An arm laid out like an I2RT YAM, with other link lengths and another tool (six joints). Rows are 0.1 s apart.
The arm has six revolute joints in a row. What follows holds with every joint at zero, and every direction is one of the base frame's. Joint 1 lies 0.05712 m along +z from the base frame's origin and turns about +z. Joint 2 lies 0.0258 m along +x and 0.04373 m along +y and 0.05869 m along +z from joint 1 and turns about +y. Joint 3 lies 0.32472 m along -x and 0.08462 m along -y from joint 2 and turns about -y. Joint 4 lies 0.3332 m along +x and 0.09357 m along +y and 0.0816 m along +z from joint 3 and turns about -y. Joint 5 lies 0.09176 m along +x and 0.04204 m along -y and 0.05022 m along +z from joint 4 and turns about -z. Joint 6 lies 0.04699 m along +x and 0.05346 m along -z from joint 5 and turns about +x. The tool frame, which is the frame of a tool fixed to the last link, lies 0.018 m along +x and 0.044 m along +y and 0.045 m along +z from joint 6; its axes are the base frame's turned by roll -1.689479, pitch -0.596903 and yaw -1.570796 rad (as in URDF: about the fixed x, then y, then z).
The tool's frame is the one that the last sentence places.
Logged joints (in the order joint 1, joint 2, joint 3, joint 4, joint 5, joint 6), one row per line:
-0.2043 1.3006 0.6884 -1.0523 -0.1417 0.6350
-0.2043 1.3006 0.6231 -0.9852 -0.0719 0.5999
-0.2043 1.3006 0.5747 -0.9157 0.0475 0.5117
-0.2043 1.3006 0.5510 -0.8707 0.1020 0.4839
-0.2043 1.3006 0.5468 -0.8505 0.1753 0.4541
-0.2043 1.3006 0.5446 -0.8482 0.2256 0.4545
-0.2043 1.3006 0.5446 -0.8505 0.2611 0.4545
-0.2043 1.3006 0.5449 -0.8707 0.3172 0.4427
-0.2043 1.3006 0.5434 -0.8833 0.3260 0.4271
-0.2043 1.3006 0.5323 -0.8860 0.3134 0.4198
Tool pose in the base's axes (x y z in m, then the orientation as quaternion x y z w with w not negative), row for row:
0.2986 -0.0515 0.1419 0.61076 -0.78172 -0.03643 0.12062
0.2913 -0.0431 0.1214 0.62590 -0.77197 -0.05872 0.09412
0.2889 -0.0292 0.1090 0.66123 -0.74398 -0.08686 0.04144
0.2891 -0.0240 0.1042 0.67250 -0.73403 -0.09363 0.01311
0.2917 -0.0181 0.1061 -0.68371 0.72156 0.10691 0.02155
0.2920 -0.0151 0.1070 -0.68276 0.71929 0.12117 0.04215
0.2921 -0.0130 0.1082 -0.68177 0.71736 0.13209 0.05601
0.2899 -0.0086 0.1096 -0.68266 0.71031 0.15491 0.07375
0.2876 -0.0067 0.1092 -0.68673 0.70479 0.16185 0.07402
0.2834 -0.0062 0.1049 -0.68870 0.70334 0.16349 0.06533
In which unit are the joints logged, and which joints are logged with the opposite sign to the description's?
The joints are logged in radians. Opposite sign: joint 5.
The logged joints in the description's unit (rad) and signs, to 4 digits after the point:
-0.2043 1.3006 0.6884 -1.0523 0.1417 0.6350
-0.2043 1.3006 0.6231 -0.9852 0.0719 0.5999
-0.2043 1.3006 0.5747 -0.9157 -0.0475 0.5117
-0.2043 1.3006 0.5510 -0.8707 -0.1020 0.4839
-0.2043 1.3006 0.5468 -0.8505 -0.1753 0.4541
-0.2043 1.3006 0.5446 -0.8482 -0.2256 0.4545
-0.2043 1.3006 0.5446 -0.8505 -0.2611 0.4545
-0.2043 1.3006 0.5449 -0.8707 -0.3172 0.4427
-0.2043 1.3006 0.5434 -0.8833 -0.3260 0.4271
-0.2043 1.3006 0.5323 -0.8860 -0.3134 0.4198

